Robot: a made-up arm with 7 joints. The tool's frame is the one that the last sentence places.
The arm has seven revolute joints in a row. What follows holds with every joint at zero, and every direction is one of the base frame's. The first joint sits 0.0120 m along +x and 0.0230 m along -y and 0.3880 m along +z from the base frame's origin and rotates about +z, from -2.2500 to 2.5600 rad. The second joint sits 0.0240 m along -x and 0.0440 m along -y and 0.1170 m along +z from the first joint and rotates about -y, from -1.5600 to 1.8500 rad. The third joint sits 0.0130 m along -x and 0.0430 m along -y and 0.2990 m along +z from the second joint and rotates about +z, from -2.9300 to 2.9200 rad. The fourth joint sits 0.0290 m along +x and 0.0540 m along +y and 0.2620 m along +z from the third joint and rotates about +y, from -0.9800 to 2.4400 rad. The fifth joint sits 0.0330 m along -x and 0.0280 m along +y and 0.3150 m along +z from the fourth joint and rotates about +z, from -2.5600 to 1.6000 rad. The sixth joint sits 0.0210 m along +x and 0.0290 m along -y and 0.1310 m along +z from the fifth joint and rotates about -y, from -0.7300 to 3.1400 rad. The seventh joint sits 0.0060 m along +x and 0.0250 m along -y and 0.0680 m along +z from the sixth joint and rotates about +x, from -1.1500 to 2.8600 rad. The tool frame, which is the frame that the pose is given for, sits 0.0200 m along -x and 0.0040 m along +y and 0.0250 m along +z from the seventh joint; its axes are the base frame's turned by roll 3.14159, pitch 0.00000 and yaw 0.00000 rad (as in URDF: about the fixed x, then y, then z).
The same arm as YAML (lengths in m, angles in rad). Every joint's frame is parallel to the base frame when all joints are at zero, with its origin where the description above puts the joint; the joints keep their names.
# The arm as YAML. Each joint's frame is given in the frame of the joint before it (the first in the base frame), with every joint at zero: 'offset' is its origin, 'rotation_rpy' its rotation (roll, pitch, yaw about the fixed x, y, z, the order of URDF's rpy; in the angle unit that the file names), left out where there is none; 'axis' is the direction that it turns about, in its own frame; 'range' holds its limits. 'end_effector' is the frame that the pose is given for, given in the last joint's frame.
length_unit: m
angle_unit: rad
chain:
  - id: joint 1
    offset: [0.012, -0.023, 0.388]
    axis: "+z"
    range: [-2.25, 2.56]
  - id: joint 2
    offset: [-0.024, -0.044, 0.117]
    axis: "-y"
    range: [-1.56, 1.85]
  - id: joint 3
    offset: [-0.013, -0.043, 0.299]
    axis: "+z"
    range: [-2.93, 2.92]
  - id: joint 4
    offset: [0.029, 0.054, 0.262]
    axis: "+y"
    range: [-0.98, 2.44]
  - id: joint 5
    offset: [-0.033, 0.028, 0.315]
    axis: "+z"
    range: [-2.56, 1.6]
  - id: joint 6
    offset: [0.021, -0.029, 0.131]
    axis: "-y"
    range: [-0.73, 3.14]
  - id: joint 7
    offset: [0.006, -0.025, 0.068]
    axis: "+x"
    range: [-1.15, 2.86]
end_effector:
  offset: [-0.02, 0.004, 0.025]
  rotation_rpy: [3.1416, 0.0, 0.0]

